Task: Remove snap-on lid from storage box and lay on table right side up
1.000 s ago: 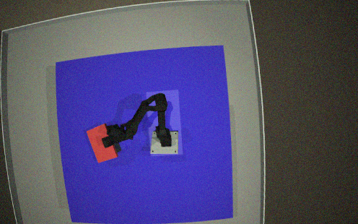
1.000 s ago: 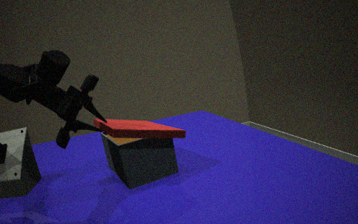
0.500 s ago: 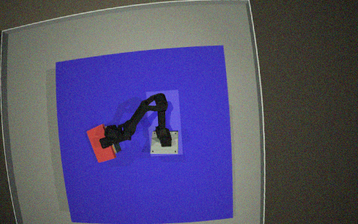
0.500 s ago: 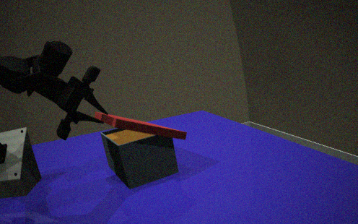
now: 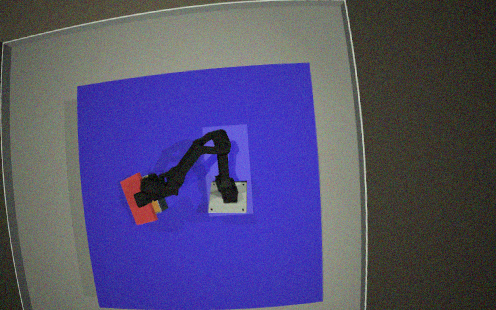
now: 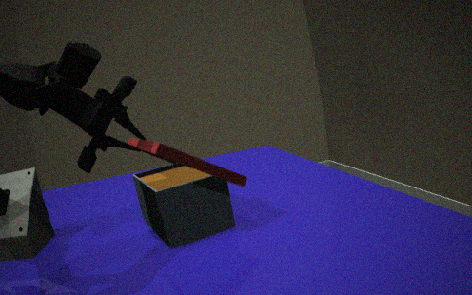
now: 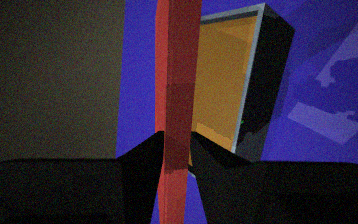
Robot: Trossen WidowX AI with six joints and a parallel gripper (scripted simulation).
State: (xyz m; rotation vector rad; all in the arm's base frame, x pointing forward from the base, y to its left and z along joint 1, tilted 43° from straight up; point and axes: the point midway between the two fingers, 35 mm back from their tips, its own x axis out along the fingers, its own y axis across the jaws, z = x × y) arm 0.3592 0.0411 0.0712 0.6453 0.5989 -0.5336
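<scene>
Right now the lid is 7 cm ahead of my gripper tip, 4 cm below it and 2 cm to the left of it. The rest, counted from my gripper tip: storage box: 12 cm below, 5 cm ahead, 2 cm to the left.
</scene>
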